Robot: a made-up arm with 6 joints.
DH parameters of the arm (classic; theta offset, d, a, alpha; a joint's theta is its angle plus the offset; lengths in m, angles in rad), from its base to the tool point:
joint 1: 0 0.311 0 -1.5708
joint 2: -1.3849 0 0.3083 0
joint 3: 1.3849 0 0.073 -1.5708
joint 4: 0 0.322 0 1.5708
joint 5: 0 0 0.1 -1.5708
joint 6: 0 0.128 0 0
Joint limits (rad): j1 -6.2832..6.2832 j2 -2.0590..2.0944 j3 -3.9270..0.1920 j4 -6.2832..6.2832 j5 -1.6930..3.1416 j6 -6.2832..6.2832
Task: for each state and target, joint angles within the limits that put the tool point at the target. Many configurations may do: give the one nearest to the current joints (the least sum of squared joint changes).
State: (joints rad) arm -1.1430 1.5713 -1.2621 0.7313 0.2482 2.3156
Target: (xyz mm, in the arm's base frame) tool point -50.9 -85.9 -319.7
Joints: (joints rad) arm -1.3737 2.0337 -1.3823 0.8370 0.0770 2.3156
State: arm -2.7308 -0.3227 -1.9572 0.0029 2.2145 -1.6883
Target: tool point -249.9 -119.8 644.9
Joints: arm -2.7037 -0.2931 -1.6514 0.0157 2.3780 -1.6883
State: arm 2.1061 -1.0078 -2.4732 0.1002 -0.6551 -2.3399
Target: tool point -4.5 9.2 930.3
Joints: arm 2.1138 -0.4290 -1.7354 0.0062 -1.3737 -2.3399
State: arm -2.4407 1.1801 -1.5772 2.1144 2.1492 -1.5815
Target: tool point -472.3 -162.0 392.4
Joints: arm -3.0864 0.6640 -1.3178 1.9259 2.7049 -1.5815
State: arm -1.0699 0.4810 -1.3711 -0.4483 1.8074 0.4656
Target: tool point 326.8 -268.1 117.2
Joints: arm -0.5923 0.7609 -1.3348 -0.2927 1.6859 0.4656
